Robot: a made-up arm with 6 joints. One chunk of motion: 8 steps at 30 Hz.
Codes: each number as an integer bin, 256 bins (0 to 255) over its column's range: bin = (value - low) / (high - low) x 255, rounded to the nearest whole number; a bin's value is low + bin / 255 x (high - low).
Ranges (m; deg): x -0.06..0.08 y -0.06..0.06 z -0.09..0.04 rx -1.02..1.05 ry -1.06..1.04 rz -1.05..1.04
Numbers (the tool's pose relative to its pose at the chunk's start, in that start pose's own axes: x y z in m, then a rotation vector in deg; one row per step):
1: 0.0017 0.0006 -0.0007 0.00 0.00 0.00
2: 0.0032 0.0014 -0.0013 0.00 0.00 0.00
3: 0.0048 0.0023 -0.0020 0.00 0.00 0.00
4: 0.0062 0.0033 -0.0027 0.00 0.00 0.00
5: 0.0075 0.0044 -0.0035 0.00 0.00 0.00
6: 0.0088 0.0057 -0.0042 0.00 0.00 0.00
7: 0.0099 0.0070 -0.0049 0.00 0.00 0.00
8: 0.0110 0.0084 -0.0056 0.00 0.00 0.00
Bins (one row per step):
1: 112 129 175 126 129 128
2: 115 130 174 126 129 128
3: 118 132 173 126 129 128
4: 121 135 171 126 129 128
5: 123 137 170 126 129 128
6: 125 140 168 126 129 128
7: 127 142 167 126 129 128
8: 129 145 166 126 129 128

